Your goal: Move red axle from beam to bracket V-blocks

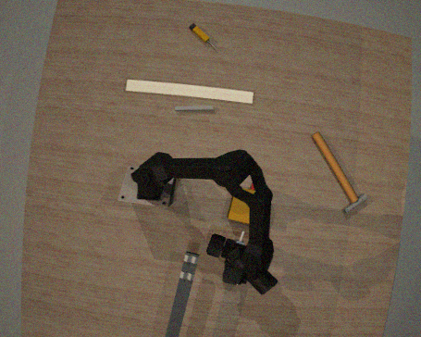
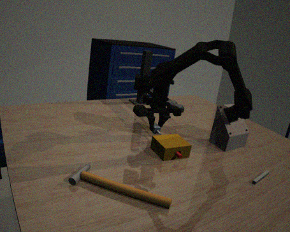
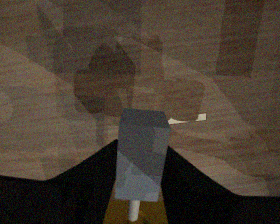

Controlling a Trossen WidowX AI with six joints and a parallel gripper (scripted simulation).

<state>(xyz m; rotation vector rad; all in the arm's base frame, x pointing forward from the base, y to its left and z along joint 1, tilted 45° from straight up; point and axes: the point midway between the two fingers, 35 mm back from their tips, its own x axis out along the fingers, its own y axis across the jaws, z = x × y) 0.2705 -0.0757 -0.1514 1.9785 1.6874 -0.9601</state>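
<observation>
Now: the yellow beam 130 mm to the left of my gripper tip and 30 mm ahead of it. The rest, counted from my gripper tip: grey block (20 mm to the left, 10 mm ahead, 10 mm above); grey bar (420 mm to the left, 160 mm behind, 20 mm below); yellow screwdriver (670 mm to the left, 160 mm behind, 20 mm below).
</observation>
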